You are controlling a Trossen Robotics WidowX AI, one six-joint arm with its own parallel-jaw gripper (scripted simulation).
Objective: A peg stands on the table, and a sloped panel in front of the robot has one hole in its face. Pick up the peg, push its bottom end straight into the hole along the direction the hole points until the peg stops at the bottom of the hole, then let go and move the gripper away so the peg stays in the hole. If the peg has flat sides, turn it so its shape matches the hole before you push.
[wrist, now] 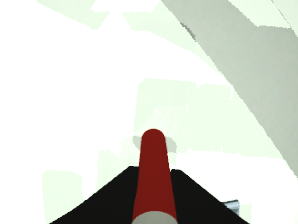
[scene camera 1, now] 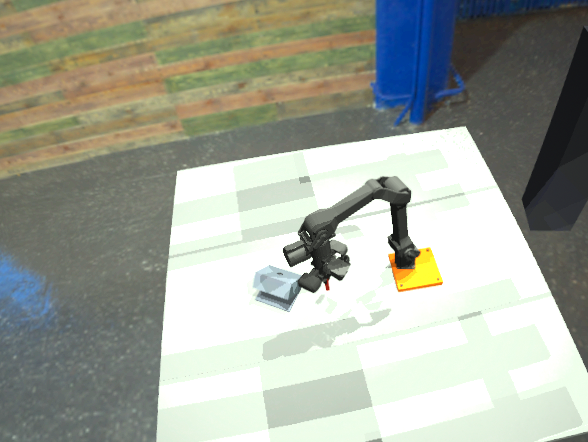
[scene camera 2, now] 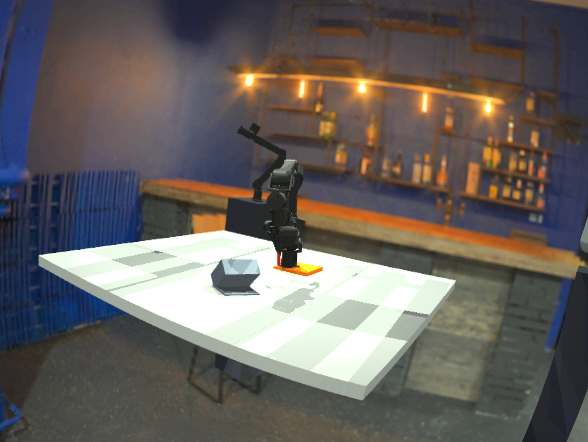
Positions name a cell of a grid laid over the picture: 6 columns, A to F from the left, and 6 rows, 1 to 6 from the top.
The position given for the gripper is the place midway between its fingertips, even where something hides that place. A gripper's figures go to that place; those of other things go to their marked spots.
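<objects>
Sloped panel (scene camera 1: C4), 145 cm from the lens. Gripper (scene camera 1: D4), 140 cm from the lens.
</objects>
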